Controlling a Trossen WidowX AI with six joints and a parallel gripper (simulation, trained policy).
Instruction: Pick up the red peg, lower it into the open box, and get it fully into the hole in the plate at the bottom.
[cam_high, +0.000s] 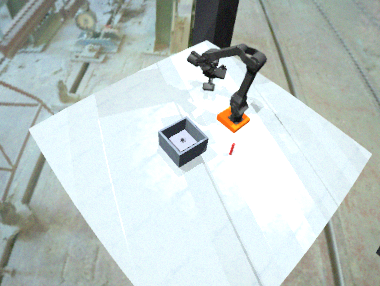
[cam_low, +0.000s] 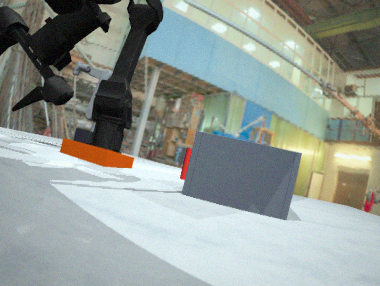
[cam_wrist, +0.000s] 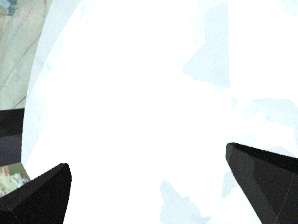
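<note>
Now: gripper tip 38 cm to the right of the red peg, 25 cm short of it and 5 cm above it. Also, from my gripper tip: pale plate (40 cm ahead, 21 cm to the left, 4 cm below); grey box (40 cm ahead, 21 cm to the left, 6 cm below).
</note>
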